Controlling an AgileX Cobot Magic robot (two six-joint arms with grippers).
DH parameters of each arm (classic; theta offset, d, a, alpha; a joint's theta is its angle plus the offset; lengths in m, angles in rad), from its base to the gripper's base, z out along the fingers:
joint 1: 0 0.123 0 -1.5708
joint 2: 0.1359 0 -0.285 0
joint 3: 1.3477 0 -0.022 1.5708
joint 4: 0 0.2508 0 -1.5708
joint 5: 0 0 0.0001 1.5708
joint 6: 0 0.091 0 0
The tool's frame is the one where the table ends.
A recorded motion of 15 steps. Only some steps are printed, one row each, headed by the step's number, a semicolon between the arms.
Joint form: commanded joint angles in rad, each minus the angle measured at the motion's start. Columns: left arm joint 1, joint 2, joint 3, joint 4, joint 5, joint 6; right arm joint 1, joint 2, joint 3, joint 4, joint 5, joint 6.
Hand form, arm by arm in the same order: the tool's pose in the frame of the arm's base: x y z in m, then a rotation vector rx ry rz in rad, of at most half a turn. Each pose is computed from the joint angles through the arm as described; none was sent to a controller.
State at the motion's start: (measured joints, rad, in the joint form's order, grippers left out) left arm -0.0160 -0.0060 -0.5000 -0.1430 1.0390 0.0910; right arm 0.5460 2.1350 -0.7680 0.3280 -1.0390 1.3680
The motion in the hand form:
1: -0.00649 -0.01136 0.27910 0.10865 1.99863 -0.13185; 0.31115 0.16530 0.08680 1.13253 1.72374 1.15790
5: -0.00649 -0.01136 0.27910 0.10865 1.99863 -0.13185; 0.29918 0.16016 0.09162 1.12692 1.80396 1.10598
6: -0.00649 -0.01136 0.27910 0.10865 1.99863 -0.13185; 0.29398 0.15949 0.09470 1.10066 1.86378 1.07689
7: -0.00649 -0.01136 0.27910 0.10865 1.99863 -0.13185; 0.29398 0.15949 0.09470 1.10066 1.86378 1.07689
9: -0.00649 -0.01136 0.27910 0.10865 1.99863 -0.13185; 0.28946 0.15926 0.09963 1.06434 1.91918 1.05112
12: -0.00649 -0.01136 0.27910 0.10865 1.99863 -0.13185; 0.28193 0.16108 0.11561 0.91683 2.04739 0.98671
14: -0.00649 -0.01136 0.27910 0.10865 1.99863 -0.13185; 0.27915 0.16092 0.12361 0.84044 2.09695 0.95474
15: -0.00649 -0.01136 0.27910 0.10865 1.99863 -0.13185; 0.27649 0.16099 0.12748 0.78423 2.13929 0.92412
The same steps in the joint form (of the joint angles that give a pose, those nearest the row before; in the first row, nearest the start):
1: -0.0020 -0.0090 0.0030 -0.0040 -0.0030 -0.0060; 0.0050 -0.0410 0.0400 -0.0320 0.0570 0.0000
5: -0.0020 -0.0090 0.0030 -0.0040 -0.0030 -0.0060; 0.0050 -0.0990 0.0890 -0.0420 0.1340 -0.0310
6: -0.0020 -0.0090 0.0030 -0.0040 -0.0030 -0.0060; 0.0050 -0.1300 0.1050 -0.0610 0.1890 -0.0580
7: -0.0020 -0.0090 0.0030 -0.0040 -0.0030 -0.0060; 0.0050 -0.1300 0.1050 -0.0610 0.1890 -0.0580
9: -0.0020 -0.0090 0.0030 -0.0040 -0.0030 -0.0060; 0.0050 -0.1650 0.1170 -0.0810 0.2450 -0.0890
12: -0.0020 -0.0090 0.0030 -0.0040 -0.0030 -0.0060; 0.0050 -0.2520 0.1240 -0.1390 0.3870 -0.1930
14: -0.0020 -0.0090 0.0030 -0.0040 -0.0030 -0.0060; 0.0020 -0.2920 0.1240 -0.1670 0.4510 -0.2430
15: -0.0020 -0.0090 0.0030 -0.0040 -0.0030 -0.0060; 0.0020 -0.3160 0.1240 -0.1850 0.5010 -0.2810

